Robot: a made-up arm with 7 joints. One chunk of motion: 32 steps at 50 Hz.
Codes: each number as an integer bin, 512 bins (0 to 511) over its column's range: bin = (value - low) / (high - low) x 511, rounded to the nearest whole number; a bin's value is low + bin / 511 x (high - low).
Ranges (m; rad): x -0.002..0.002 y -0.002..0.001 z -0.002..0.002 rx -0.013..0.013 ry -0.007..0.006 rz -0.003..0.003
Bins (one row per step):
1: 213 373 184 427 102 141
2: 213 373 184 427 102 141
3: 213 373 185 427 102 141
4: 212 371 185 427 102 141
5: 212 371 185 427 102 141
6: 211 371 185 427 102 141
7: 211 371 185 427 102 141
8: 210 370 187 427 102 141
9: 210 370 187 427 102 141
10: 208 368 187 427 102 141
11: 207 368 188 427 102 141
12: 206 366 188 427 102 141
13: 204 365 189 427 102 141
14: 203 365 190 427 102 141
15: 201 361 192 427 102 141
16: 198 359 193 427 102 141
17: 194 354 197 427 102 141
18: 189 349 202 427 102 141
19: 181 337 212 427 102 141
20: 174 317 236 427 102 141
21: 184 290 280 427 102 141
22: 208 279 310 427 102 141
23: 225 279 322 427 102 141
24: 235 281 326 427 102 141
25: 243 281 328 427 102 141
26: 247 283 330 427 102 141
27: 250 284 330 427 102 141
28: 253 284 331 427 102 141
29: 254 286 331 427 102 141
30: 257 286 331 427 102 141
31: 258 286 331 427 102 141
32: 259 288 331 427 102 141
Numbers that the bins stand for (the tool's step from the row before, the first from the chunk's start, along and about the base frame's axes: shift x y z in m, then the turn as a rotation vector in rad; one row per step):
1: -0.00033 0.00019 -0.00056 0.00873 -0.00441 -0.00134
2: -0.00033 0.00019 -0.00056 0.00873 -0.00441 -0.00134
3: -0.00033 0.00019 -0.00055 0.00873 -0.00441 -0.00134
4: -0.00034 0.00018 -0.00055 0.00873 -0.00441 -0.00134
5: -0.00034 0.00018 -0.00055 0.00873 -0.00441 -0.00134
6: -0.00035 0.00018 -0.00055 0.00873 -0.00441 -0.00134
7: -0.00035 0.00018 -0.00055 0.00873 -0.00441 -0.00134
8: -0.00036 0.00017 -0.00054 0.00873 -0.00441 -0.00134
9: -0.00036 0.00017 -0.00054 0.00873 -0.00441 -0.00134
10: -0.00037 0.00016 -0.00054 0.00873 -0.00441 -0.00134
11: -0.00038 0.00016 -0.00053 0.00873 -0.00441 -0.00134
12: -0.00039 0.00015 -0.00053 0.00873 -0.00441 -0.00134
13: -0.00040 0.00014 -0.00052 0.00873 -0.00441 -0.00134
14: -0.00041 0.00014 -0.00051 0.00873 -0.00441 -0.00134
15: -0.00043 0.00012 -0.00050 0.00873 -0.00441 -0.00134
16: -0.00045 0.00011 -0.00049 0.00873 -0.00441 -0.00134
17: -0.00048 0.00008 -0.00046 0.00873 -0.00441 -0.00134
18: -0.00052 0.00005 -0.00042 0.00873 -0.00441 -0.00134
19: -0.00058 -0.00002 -0.00034 0.00873 -0.00441 -0.00134
20: -0.00064 -0.00014 -0.00015 0.00873 -0.00441 -0.00134
21: -0.00056 -0.00030 0.00019 0.00873 -0.00441 -0.00134
22: -0.00037 -0.00036 0.00043 0.00873 -0.00441 -0.00134
23: -0.00024 -0.00036 0.00052 0.00873 -0.00441 -0.00134
24: -0.00016 -0.00035 0.00055 0.00873 -0.00441 -0.00134
25: -0.00010 -0.00035 0.00057 0.00873 -0.00441 -0.00134
26: -0.00007 -0.00034 0.00058 0.00873 -0.00441 -0.00134
27: -0.00004 -0.00033 0.00058 0.00873 -0.00441 -0.00134
28: -0.00002 -0.00033 0.00059 0.00873 -0.00441 -0.00134
29: -0.00001 -0.00032 0.00059 0.00873 -0.00441 -0.00134
30: 0.00001 -0.00032 0.00059 0.00873 -0.00441 -0.00134
31: 0.00002 -0.00032 0.00059 0.00873 -0.00441 -0.00134
32: 0.00003 -0.00031 0.00059 0.00873 -0.00441 -0.00134

